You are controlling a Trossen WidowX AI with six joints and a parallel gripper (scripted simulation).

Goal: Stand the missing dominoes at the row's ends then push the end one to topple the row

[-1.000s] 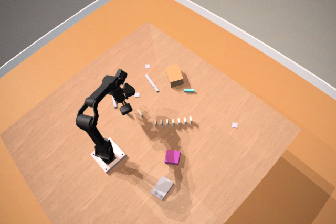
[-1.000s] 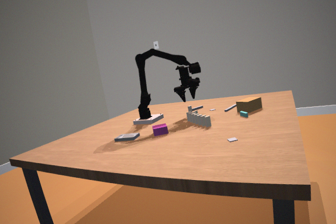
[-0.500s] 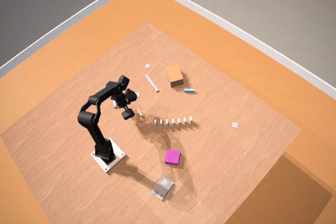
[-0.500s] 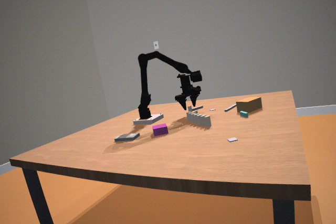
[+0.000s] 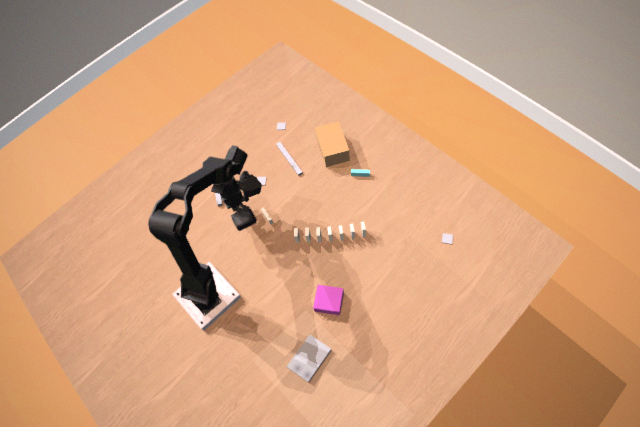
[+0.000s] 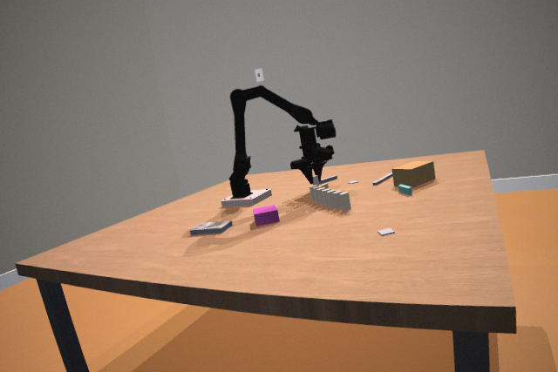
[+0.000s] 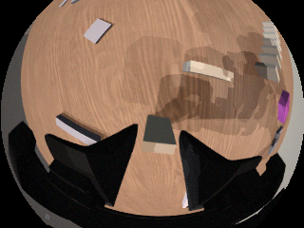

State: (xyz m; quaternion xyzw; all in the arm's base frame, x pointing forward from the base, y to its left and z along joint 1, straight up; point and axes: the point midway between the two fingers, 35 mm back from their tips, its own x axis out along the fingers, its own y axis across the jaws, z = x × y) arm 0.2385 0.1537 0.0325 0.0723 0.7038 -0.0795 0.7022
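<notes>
Right now my gripper tip is 24 cm short of the long grey bar, 7 cm to the right of it and 2 cm above it. Also, from my gripper tip: short grey bar 1 cm behind, 13 cm to the left, 2 cm below; then orange box 37 cm ahead, 1 cm above; then magenta block 2 cm ahead, 38 cm to the right, 1 cm below.
</notes>
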